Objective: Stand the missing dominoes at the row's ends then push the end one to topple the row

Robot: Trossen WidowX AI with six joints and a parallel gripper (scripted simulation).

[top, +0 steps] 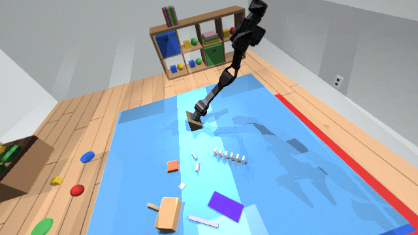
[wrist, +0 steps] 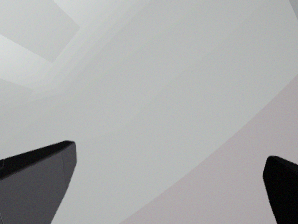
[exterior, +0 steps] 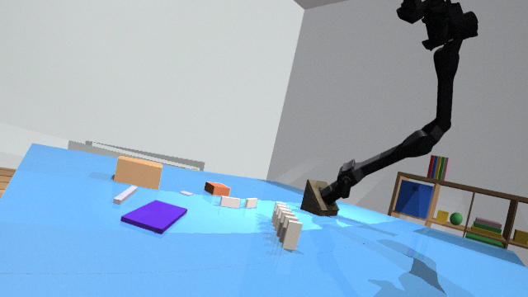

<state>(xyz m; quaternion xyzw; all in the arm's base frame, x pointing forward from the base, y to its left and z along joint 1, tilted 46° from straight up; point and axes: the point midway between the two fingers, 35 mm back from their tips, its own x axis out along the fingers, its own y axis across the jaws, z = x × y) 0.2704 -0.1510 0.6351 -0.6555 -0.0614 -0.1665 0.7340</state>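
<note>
The orange block is 640 mm below my gripper tip, 510 mm to the right of it and 90 mm ahead of it. Round my gripper tip: grey bar 650 mm below, 390 mm ahead, 370 mm to the right; then purple slab 650 mm below, 340 mm ahead, 250 mm to the right; then small grey tile 650 mm below, 460 mm to the right, 210 mm ahead.
</note>
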